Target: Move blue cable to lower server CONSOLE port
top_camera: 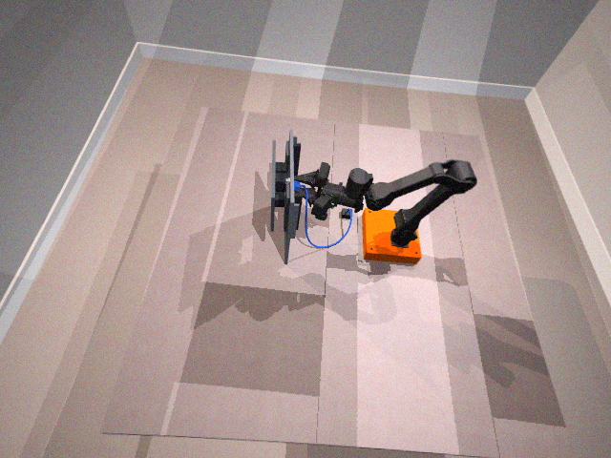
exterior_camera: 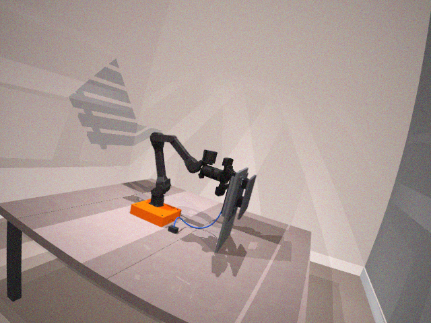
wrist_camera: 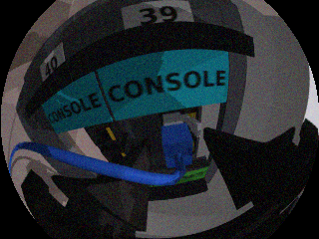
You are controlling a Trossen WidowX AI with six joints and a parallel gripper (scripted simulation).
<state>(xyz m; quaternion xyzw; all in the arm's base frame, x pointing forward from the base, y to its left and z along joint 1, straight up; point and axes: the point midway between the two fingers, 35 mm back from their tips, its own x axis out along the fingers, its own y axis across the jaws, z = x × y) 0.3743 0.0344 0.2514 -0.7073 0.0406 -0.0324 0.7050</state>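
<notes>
My gripper tip is 20 mm short of the blue plug and 10 mm below it. From my gripper tip the other things lie so: black block: 210 mm behind, 140 mm to the right, 290 mm below.
</notes>
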